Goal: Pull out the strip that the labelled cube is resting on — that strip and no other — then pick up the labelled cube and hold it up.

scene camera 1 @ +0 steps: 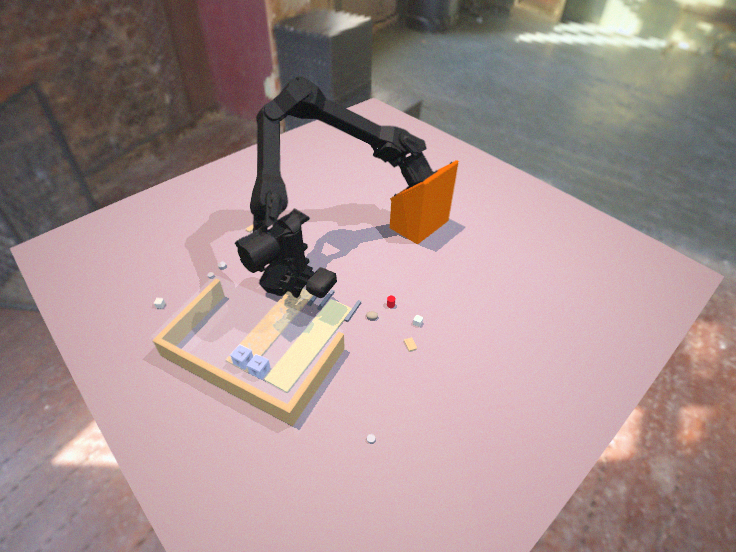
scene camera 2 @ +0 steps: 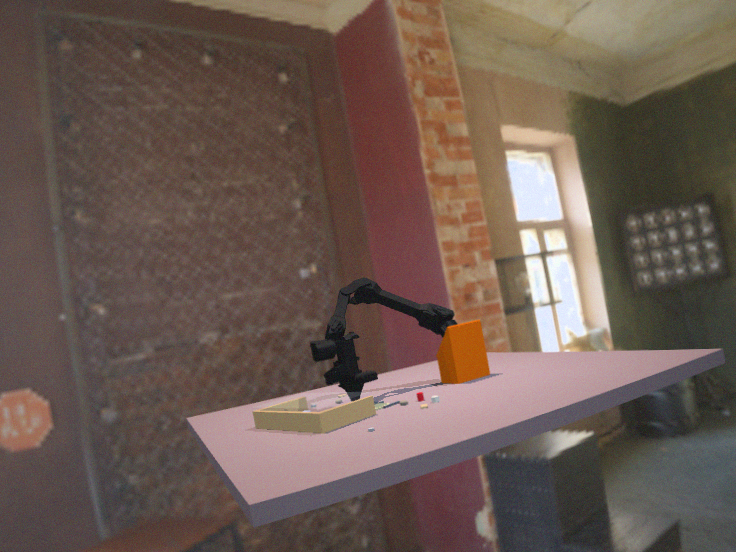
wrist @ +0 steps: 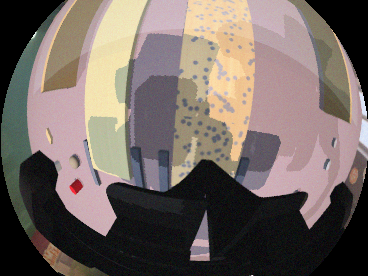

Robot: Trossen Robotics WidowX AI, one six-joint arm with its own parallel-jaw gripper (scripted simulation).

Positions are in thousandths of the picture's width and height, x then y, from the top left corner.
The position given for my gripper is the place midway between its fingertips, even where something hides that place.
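My gripper is visible in scene camera 1 (403, 537); it appears in scene camera 2 (484, 735) and likewise in the wrist view (558, 596).
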